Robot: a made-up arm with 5 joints. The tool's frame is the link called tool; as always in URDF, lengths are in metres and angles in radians. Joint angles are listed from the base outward.
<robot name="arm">
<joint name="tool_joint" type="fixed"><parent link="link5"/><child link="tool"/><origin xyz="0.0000 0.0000 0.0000" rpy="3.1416 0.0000 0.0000"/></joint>
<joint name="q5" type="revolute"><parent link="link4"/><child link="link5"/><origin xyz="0.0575 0.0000 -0.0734"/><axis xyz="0 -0.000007 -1"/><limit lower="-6.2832" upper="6.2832"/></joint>
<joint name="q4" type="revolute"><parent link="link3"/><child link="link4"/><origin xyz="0.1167 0.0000 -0.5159"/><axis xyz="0 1 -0.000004"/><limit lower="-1.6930" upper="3.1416"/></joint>
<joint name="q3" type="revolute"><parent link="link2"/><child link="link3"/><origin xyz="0.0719 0.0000 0.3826"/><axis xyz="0 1 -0.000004"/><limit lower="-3.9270" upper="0.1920"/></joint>
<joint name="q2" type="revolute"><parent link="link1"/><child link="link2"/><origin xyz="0.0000 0.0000 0.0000"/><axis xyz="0 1 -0.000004"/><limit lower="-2.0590" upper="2.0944"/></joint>
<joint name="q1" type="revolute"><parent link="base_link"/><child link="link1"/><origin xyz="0.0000 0.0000 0.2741"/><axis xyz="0 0 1"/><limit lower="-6.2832" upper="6.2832"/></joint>
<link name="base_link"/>
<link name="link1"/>
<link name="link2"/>
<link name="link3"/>
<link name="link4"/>
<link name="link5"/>
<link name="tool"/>
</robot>
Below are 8 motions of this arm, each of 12 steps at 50 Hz.
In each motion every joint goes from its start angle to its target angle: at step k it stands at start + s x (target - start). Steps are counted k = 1, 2, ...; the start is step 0. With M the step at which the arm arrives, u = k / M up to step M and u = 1 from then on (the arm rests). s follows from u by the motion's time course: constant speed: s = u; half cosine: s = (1 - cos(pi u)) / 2; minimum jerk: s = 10 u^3 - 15 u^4 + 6 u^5.
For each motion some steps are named. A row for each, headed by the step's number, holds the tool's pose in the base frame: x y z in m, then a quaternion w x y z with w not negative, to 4 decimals.
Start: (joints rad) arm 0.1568 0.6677 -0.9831 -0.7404 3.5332
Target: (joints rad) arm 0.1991 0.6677 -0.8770 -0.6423 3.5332
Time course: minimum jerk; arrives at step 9
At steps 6, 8, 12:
6: 0.6074 0.1170 0.0536 0.4143 0.0906 0.8971 0.1240
8: 0.5964 0.1200 0.0450 0.3962 0.0877 0.9060 0.1204
12: 0.5958 0.1202 0.0445 0.3952 0.0875 0.9065 0.1202

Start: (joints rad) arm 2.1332 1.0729 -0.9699 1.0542 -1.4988
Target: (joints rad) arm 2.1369 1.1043 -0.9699 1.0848 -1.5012
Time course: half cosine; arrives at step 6
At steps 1, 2, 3, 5, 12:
1: -0.2071 0.3284 -0.2144 0.1711 -0.2031 0.8110 -0.5212
2: -0.2056 0.3255 -0.2164 0.1727 -0.2028 0.8079 -0.5257
3: -0.2035 0.3215 -0.2190 0.1748 -0.2024 0.8036 -0.5318
5: -0.1998 0.3146 -0.2235 0.1784 -0.2016 0.7959 -0.5423
12: -0.1992 0.3135 -0.2242 0.1789 -0.2015 0.7947 -0.5439

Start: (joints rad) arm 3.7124 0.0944 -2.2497 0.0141 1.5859
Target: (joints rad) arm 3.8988 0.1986 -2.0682 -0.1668 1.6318
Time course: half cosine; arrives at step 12
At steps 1, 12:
1: -0.4257 -0.2752 1.1162 0.4131 -0.2330 -0.4201 0.7737
12: -0.4683 -0.4427 0.9827 0.3128 -0.2223 -0.4755 0.7916

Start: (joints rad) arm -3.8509 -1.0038 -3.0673 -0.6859 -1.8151
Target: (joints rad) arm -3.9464 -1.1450 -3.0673 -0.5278 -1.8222
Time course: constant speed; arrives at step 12
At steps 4, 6, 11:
4: 0.6346 -0.5808 0.6584 0.1992 -0.3694 0.6189 -0.6640
6: 0.6328 -0.5979 0.6399 0.1938 -0.3644 0.6207 -0.6666
11: 0.6254 -0.6399 0.5927 0.1802 -0.3517 0.6252 -0.6730

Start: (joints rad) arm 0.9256 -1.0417 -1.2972 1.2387 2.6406
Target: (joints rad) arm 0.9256 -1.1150 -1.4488 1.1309 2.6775
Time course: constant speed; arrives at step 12
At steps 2, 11, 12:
2: 0.0400 0.0531 1.0016 0.5336 -0.5461 0.6351 0.1167
11: -0.0212 -0.0282 1.0459 0.6293 -0.4895 0.5855 0.1468
12: -0.0284 -0.0378 1.0498 0.6393 -0.4828 0.5793 0.1502

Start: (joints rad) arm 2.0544 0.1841 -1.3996 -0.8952 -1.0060
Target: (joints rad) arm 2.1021 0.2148 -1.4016 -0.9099 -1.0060
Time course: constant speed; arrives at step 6
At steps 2, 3, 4, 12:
2: -0.3362 0.6161 0.6474 0.4409 -0.0162 -0.4947 -0.7488
3: -0.3419 0.6149 0.6441 0.4436 -0.0142 -0.4958 -0.7465
4: -0.3476 0.6136 0.6408 0.4462 -0.0123 -0.4968 -0.7442
12: -0.3590 0.6108 0.6341 0.4515 -0.0084 -0.4989 -0.7397

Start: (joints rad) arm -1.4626 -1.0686 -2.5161 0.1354 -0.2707
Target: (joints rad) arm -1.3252 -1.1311 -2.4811 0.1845 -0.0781
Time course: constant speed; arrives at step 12
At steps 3, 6, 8, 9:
3: -0.1010 0.7036 0.9833 0.7264 -0.1240 0.0854 0.6705
6: -0.1262 0.7059 0.9766 0.6985 -0.1212 0.0847 0.7002
8: -0.1431 0.7069 0.9722 0.6791 -0.1194 0.0842 0.7193
9: -0.1517 0.7072 0.9699 0.6693 -0.1185 0.0840 0.7287

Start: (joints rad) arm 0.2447 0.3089 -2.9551 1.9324 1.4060
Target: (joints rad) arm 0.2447 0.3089 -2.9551 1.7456 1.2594
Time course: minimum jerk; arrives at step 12
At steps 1, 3, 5, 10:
1: 0.4064 0.1015 1.1083 0.2570 -0.7835 0.5136 -0.2374
3: 0.4067 0.1016 1.1100 0.2615 -0.7844 0.5062 -0.2451
5: 0.4074 0.1017 1.1142 0.2722 -0.7862 0.4877 -0.2644
10: 0.4081 0.1019 1.1249 0.2961 -0.7870 0.4402 -0.3149

